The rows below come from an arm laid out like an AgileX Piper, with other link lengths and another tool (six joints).
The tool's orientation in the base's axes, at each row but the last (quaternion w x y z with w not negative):
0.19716 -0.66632 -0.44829 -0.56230
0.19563 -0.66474 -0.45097 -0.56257
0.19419 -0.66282 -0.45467 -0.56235
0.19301 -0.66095 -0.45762 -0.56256
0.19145 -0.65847 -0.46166 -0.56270
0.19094 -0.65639 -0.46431 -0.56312
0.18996 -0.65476 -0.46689 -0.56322
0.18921 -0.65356 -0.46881 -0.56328
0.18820 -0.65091 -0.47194 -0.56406
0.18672 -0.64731 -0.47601 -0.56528
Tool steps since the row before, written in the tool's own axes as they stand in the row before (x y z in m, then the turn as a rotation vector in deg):
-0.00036 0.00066 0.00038 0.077 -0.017 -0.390
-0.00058 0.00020 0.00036 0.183 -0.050 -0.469
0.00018 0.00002 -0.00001 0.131 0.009 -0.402
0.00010 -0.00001 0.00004 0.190 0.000 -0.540
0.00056 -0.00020 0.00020 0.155 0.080 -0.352
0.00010 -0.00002 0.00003 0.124 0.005 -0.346
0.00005 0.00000 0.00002 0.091 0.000 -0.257
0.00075 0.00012 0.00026 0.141 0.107 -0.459
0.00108 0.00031 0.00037 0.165 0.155 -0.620
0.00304 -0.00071 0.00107 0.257 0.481 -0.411
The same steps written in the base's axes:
0.00077 -0.00019 -0.00028 -0.240 -0.261 0.180
0.00039 -0.00005 -0.00059 -0.316 -0.265 0.293
0.00000 0.00005 0.00017 -0.227 -0.263 0.241
0.00001 0.00007 0.00008 -0.316 -0.342 0.333
-0.00009 0.00047 0.00040 -0.142 -0.251 0.267
-0.00001 0.00007 0.00008 -0.198 -0.221 0.216
0.00001 0.00004 0.00004 -0.150 -0.163 0.159
0.00019 0.00044 0.00064 -0.179 -0.352 0.294
0.00037 0.00057 0.00097 -0.230 -0.491 0.377
-0.00028 0.00240 0.00224 0.147 -0.446 0.496

